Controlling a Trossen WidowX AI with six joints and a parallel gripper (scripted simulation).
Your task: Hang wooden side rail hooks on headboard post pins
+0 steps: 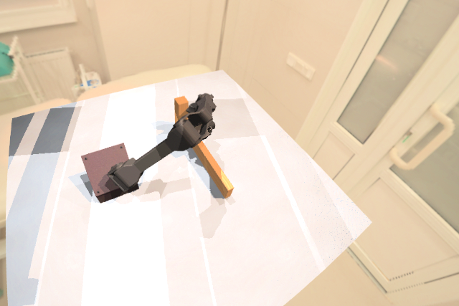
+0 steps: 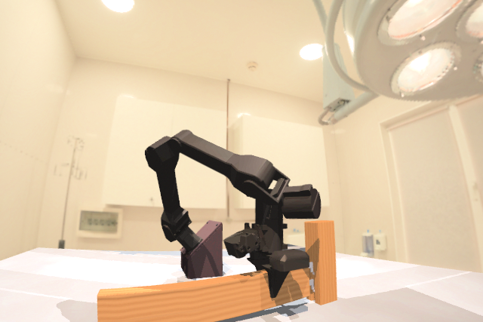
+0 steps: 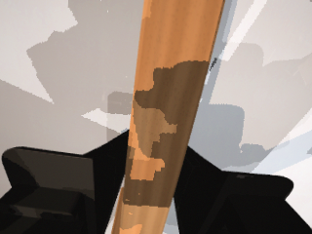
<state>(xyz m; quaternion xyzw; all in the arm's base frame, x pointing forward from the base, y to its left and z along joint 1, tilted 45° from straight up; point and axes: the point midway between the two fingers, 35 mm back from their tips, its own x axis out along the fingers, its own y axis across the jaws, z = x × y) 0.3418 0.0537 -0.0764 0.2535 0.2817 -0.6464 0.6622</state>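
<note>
Right now the headboard post is 13 cm to the left of my gripper tip and 4 cm above it.
</note>
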